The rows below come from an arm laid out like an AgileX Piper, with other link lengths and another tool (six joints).
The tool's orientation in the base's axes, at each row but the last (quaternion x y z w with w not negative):
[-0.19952 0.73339 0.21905 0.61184]
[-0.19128 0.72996 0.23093 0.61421]
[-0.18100 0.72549 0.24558 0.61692]
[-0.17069 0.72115 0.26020 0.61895]
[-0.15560 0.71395 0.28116 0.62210]
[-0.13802 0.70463 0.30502 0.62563]
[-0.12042 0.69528 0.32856 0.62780]
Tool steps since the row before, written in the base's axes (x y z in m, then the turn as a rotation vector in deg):
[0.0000 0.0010 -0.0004 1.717 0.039 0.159]
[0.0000 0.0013 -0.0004 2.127 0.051 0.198]
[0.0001 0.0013 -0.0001 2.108 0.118 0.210]
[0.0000 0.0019 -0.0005 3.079 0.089 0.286]
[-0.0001 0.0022 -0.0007 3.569 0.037 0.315]
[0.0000 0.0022 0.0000 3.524 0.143 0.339]
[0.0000 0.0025 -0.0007 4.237 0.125 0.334]
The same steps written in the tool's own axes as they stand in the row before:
[0.0004 0.0008 0.0006 -0.452 -0.918 1.388]
[0.0004 0.0010 0.0008 -0.561 -1.135 1.721]
[0.0001 0.0010 0.0008 -0.567 -1.068 1.743]
[0.0006 0.0015 0.0012 -0.814 -1.631 2.499]
[0.0010 0.0017 0.0013 -0.936 -1.947 2.859]
[0.0004 0.0017 0.0013 -0.932 -1.832 2.886]
[0.0013 0.0017 0.0015 -1.062 -2.261 3.441]

